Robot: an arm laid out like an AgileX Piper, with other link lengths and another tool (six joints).
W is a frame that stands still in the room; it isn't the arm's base.
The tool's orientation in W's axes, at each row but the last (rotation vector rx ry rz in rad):
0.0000, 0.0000, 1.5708
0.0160, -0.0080, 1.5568
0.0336, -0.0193, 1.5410
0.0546, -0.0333, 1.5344
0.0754, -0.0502, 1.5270
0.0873, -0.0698, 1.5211
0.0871, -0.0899, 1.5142
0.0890, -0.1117, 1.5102
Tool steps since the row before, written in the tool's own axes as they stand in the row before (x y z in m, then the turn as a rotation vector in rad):
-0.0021, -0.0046, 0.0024, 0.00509, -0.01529, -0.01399
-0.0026, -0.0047, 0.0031, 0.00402, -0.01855, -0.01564
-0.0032, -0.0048, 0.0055, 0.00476, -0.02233, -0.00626
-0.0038, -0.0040, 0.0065, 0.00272, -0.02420, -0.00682
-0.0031, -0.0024, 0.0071, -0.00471, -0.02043, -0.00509
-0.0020, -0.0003, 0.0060, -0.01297, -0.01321, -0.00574
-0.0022, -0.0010, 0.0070, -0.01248, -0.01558, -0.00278
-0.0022, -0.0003, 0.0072, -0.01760, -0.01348, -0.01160
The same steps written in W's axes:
0.0046, -0.0021, 0.0024, 0.01529, 0.00509, -0.01399
0.0047, -0.0027, 0.0030, 0.01853, 0.00400, -0.01567
0.0047, -0.0035, 0.0053, 0.02241, 0.00431, -0.00631
0.0039, -0.0043, 0.0062, 0.02419, 0.00224, -0.00701
0.0024, -0.0038, 0.0068, 0.02013, -0.00514, -0.00581
0.0003, -0.0026, 0.0058, 0.01251, -0.01294, -0.00719
0.0008, -0.0030, 0.0067, 0.01489, -0.01292, -0.00420
0.0000, -0.0031, 0.0069, 0.01266, -0.01674, -0.01362

